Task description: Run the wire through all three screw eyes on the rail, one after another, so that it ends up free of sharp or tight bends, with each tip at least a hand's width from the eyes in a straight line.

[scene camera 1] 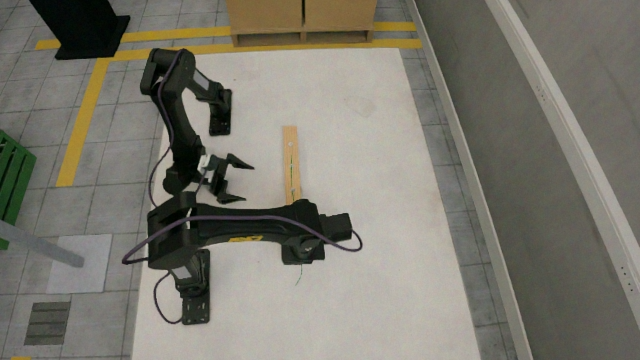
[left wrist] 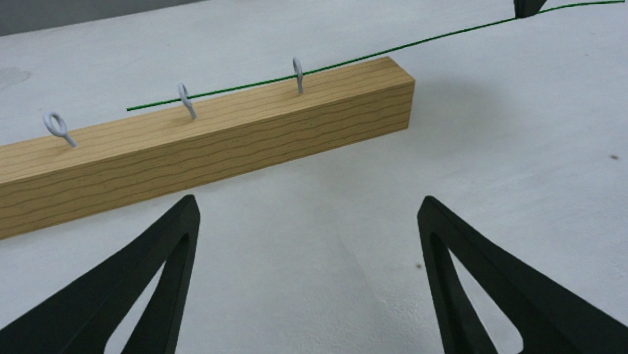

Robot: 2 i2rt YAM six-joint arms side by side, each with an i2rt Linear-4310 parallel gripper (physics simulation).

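Pixels of known places: left gripper, fingertip midpoint: [scene camera 1: 250, 183] [left wrist: 311, 204]; right gripper, fingertip midpoint: [scene camera 1: 301, 258] [left wrist: 525, 17]; left arm's base at its link origin: [scene camera 1: 221, 112]; right arm's base at its link origin: [scene camera 1: 196, 285].
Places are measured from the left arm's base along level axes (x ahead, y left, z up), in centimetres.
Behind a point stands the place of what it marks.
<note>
The wooden rail [scene camera 1: 290, 134] {x 23.7, y -14.5, z 4.4 cm} [left wrist: 225, 155] {x 21.2, y -28.4, z 2.2 cm} carries three grey screw eyes. The thin green wire [scene camera 1: 291, 170] {x 23.2, y -28.6, z 6.0 cm} [left wrist: 350, 62] {x 23.2, y -39.0, z 5.7 cm} appears to run through the right eye [left wrist: 300, 86] {x 23.1, y -35.0, z 4.9 cm} and the middle eye [left wrist: 191, 112] {x 23.2, y -27.1, z 5.0 cm} in the left wrist view. Its tip is between the middle eye and the left eye [left wrist: 69, 140] {x 23.4, y -19.4, z 5.0 cm}, outside the left eye. My left gripper [scene camera 1: 249, 184] {x 11.2, y -32.2, z 6.3 cm} [left wrist: 311, 204] {x 11.2, y -32.2, z 6.3 cm} is open and empty, beside the rail. My right gripper [left wrist: 525, 16] {x 24.1, y -54.8, z 5.3 cm} is shut on the wire beyond the rail's end; in the scene view its fingers are hidden under its arm. The wire's other end extends past it.
The right arm [scene camera 1: 250, 222] {x 16.0, y -56.8, z 39.8 cm} stretches across the white table top [scene camera 1: 380, 200] {x 49.6, y -37.9, z 0.0 cm} and covers the rail's lower end in the scene view. A brown cabinet [scene camera 1: 265, 15] stands beyond the table's top edge. A grey wall [scene camera 1: 540, 165] is at the right.
</note>
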